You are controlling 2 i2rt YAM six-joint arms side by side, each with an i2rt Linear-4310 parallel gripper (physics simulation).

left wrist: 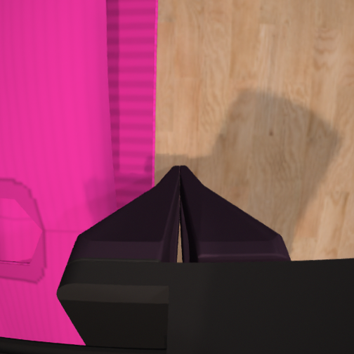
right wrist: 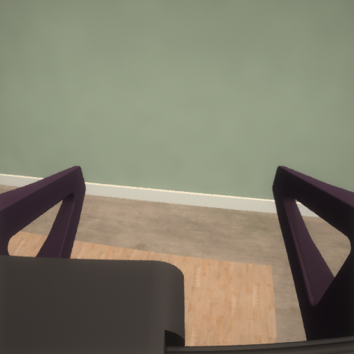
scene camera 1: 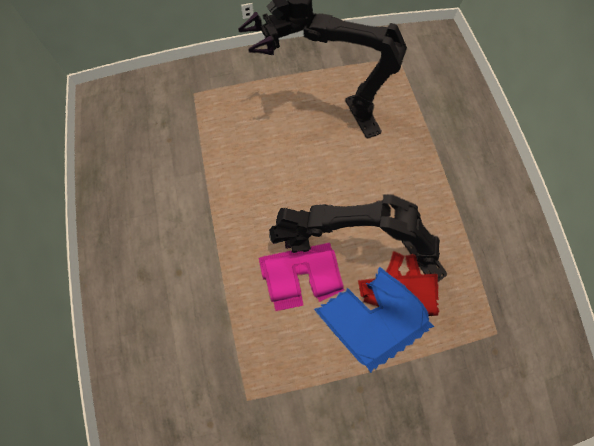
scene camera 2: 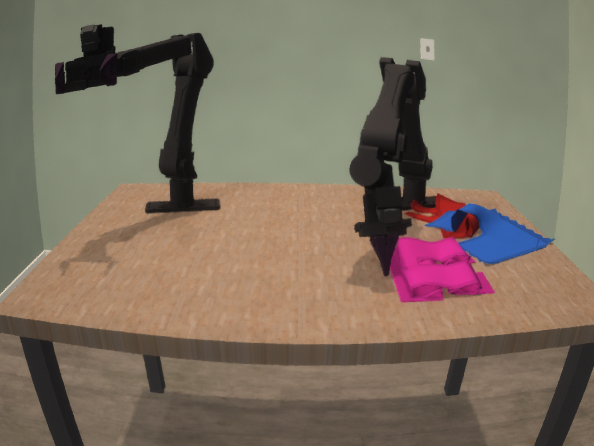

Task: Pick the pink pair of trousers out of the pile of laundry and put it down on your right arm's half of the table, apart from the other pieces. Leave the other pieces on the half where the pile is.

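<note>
The pink trousers (scene camera 1: pixel 283 279) (scene camera 2: pixel 425 250) (left wrist: pixel 55 100) lie folded over on the table, left of the blue piece in scene camera 1. My left gripper (scene camera 1: pixel 301 251) (scene camera 2: pixel 386 274) (left wrist: pixel 179 176) is shut and points down, low over the table at the waist edge of the trousers. In the left wrist view its tips meet just right of the pink edge, over bare wood. No pink cloth shows between them, and part of the edge is hidden behind the fingers. My right gripper (scene camera 1: pixel 255 36) (scene camera 2: pixel 84 79) (right wrist: pixel 178 176) is open and empty, high up at the far side.
A blue piece (scene camera 1: pixel 372 332) (scene camera 2: pixel 505 235) lies partly over a red piece (scene camera 1: pixel 425 292) (scene camera 2: pixel 442 204) near the left arm's base. A corner of the blue piece lies close to the trousers. The wooden table (scene camera 1: pixel 320 165) (scene camera 2: pixel 250 280) has its front edge below the trousers in scene camera 2.
</note>
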